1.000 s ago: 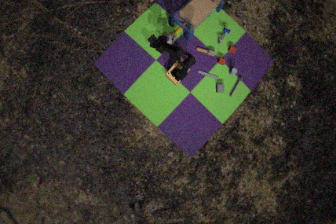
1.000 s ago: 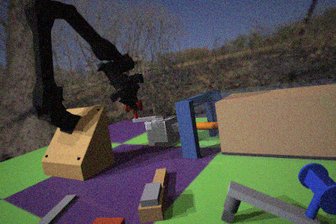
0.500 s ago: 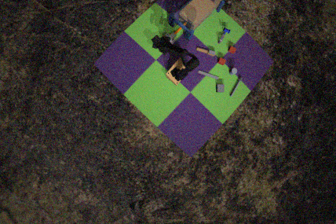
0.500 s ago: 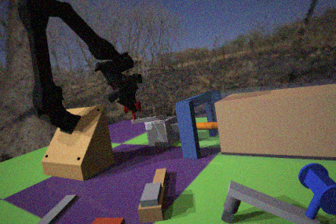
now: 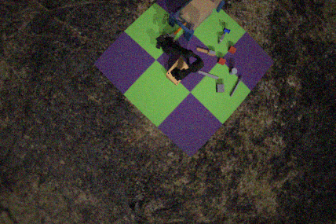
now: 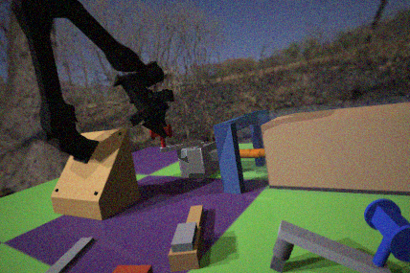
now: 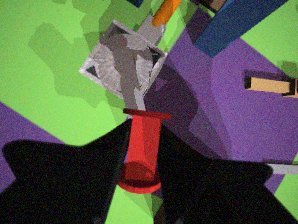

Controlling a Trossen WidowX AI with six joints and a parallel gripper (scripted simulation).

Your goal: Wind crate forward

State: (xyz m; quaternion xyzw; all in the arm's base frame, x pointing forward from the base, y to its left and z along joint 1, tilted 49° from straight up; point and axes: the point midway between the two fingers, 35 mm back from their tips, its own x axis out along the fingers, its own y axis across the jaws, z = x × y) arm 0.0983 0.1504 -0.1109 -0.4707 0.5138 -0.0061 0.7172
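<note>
The grey winch lies 4 cm ahead of my gripper tip, 6 cm to the left of it and 10 cm below it. The rest, counted from my gripper tip: red grip: 1 cm behind, 1 cm to the right; then grey bar: 12 cm ahead, 41 cm to the right, 13 cm below; then wood-and-grey block: 26 cm ahead, 24 cm to the right, 11 cm below.
</note>
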